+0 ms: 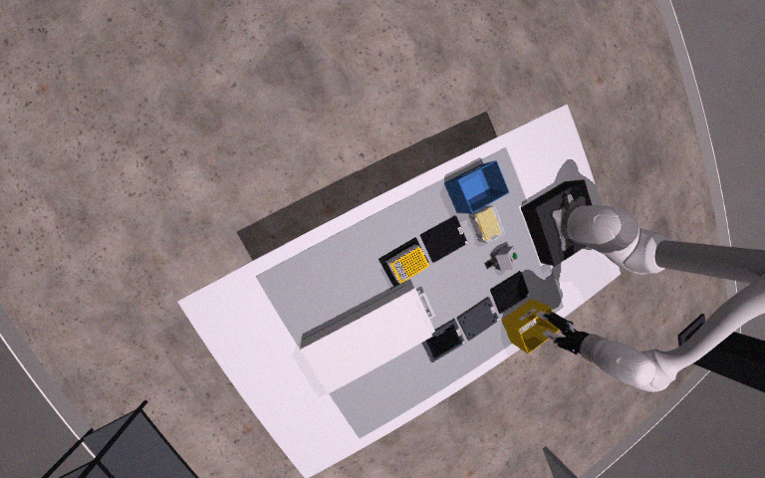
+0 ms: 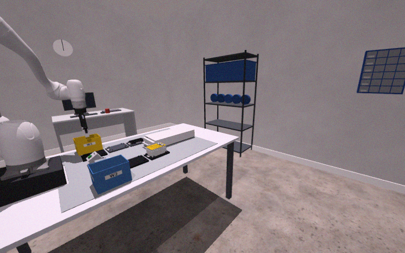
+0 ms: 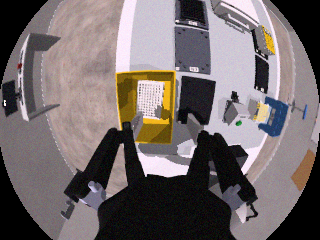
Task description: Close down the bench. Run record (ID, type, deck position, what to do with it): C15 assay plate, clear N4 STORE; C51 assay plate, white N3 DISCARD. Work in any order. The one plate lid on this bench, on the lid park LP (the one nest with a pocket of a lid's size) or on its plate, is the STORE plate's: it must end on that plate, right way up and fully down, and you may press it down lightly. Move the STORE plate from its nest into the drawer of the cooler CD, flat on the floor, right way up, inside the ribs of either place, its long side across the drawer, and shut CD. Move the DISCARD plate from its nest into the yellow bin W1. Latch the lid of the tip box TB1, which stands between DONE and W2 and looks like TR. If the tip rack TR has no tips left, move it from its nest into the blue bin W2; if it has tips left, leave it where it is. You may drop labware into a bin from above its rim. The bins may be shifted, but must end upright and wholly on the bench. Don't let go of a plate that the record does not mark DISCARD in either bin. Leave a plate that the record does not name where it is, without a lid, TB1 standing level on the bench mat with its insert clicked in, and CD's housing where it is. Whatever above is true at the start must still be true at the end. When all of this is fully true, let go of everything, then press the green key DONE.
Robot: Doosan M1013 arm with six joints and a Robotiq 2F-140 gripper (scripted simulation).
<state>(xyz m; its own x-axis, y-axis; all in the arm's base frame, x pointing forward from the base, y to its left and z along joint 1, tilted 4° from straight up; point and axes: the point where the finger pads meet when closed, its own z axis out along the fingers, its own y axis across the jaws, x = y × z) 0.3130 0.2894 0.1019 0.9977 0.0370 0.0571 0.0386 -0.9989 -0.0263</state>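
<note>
The green key DONE is 280 mm to the right of my hand, 110 mm below it and 30 mm behind it. From my hand the other things lie so: white plate (160 mm below, 50 mm to the left); then yellow bin W1 (130 mm below, 50 mm to the left); then dark gridded plate (370 mm ahead, 150 mm below, 70 mm to the right).
</note>
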